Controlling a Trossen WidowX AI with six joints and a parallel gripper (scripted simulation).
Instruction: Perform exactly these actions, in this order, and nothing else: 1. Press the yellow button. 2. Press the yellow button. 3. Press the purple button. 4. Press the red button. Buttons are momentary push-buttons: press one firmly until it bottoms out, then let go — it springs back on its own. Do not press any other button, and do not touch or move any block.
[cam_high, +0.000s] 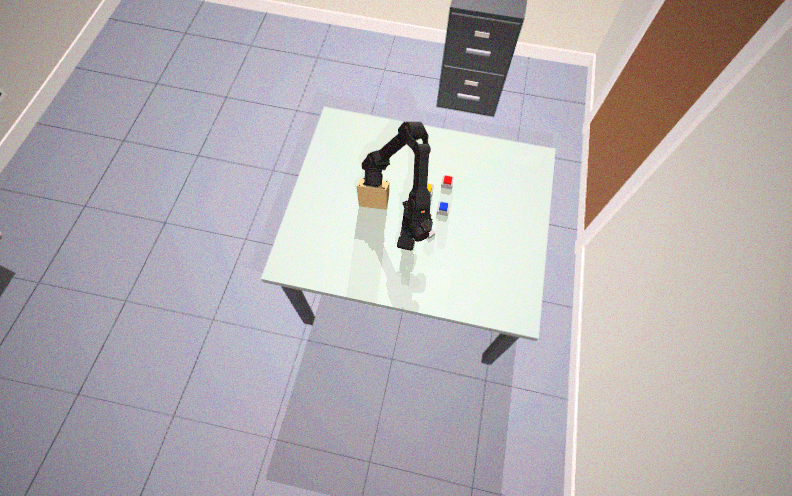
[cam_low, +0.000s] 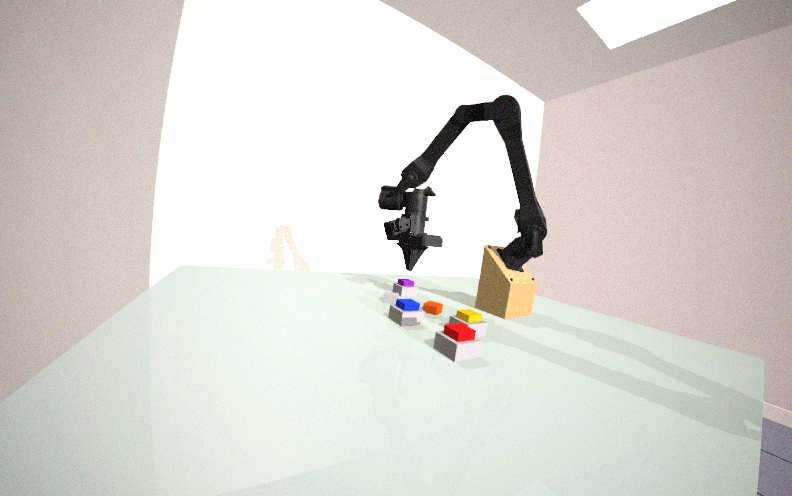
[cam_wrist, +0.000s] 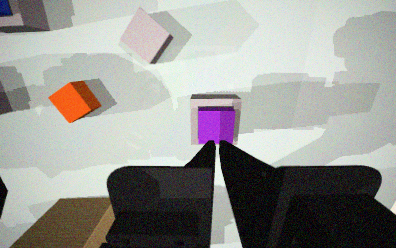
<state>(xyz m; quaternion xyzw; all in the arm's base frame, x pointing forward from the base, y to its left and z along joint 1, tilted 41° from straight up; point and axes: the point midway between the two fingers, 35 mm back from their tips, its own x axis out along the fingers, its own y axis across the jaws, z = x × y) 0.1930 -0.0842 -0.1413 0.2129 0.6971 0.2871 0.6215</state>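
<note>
Now: gripper tip 30 mm above the purple button. Also, from my gripper tip: blue button 100 mm ahead, 190 mm to the left, 30 mm below; then grey block 80 mm ahead, 70 mm to the left, 60 mm below; then orange block 10 mm ahead, 150 mm to the left, 60 mm below.
</note>
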